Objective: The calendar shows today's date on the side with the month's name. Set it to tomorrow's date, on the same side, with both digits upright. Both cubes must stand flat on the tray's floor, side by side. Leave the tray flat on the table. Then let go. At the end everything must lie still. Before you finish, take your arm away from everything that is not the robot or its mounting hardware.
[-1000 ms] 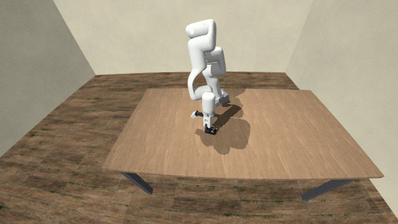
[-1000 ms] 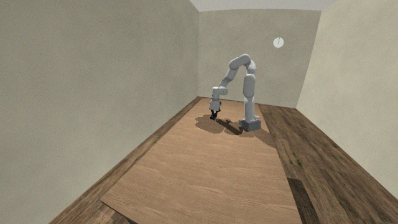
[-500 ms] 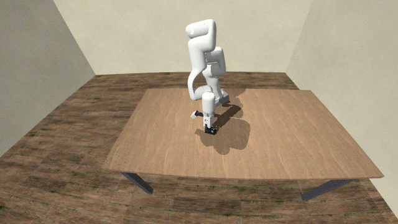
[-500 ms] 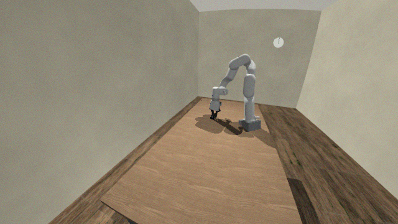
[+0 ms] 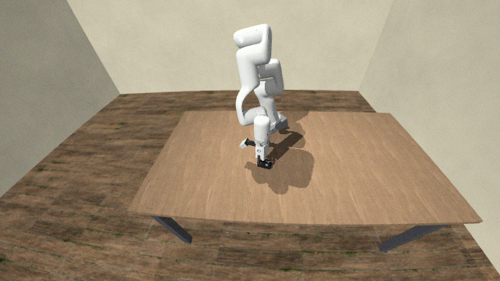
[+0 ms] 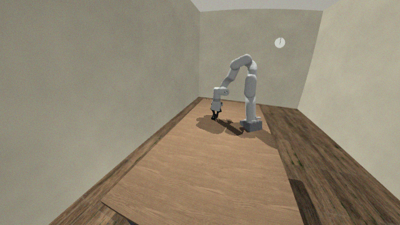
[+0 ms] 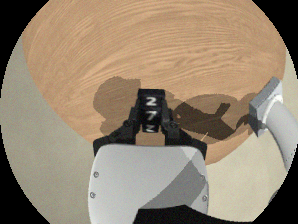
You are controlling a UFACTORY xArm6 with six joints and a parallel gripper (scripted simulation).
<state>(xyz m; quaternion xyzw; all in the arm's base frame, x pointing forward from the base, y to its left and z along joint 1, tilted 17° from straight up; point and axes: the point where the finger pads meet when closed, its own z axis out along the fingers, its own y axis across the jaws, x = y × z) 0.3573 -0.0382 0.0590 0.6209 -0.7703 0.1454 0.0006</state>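
My hand is 10 mm short of the calendar cube, 30 mm to the right of it and 20 mm above it.
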